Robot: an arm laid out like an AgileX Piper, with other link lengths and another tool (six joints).
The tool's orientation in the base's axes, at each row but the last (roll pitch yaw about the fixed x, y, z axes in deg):
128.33 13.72 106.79
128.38 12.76 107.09
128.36 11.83 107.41
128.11 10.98 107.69
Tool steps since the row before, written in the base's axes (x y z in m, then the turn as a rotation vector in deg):
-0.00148 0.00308 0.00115 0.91 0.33 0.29
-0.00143 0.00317 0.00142 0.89 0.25 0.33
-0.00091 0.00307 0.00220 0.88 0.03 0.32
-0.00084 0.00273 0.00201 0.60 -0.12 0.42
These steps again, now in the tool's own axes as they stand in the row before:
0.00301 0.00118 -0.00160 -0.02 0.83 0.58
0.00305 0.00141 -0.00167 -0.09 0.82 0.53
0.00268 0.00223 -0.00170 -0.30 0.73 0.50
0.00242 0.00200 -0.00153 -0.37 0.61 0.20

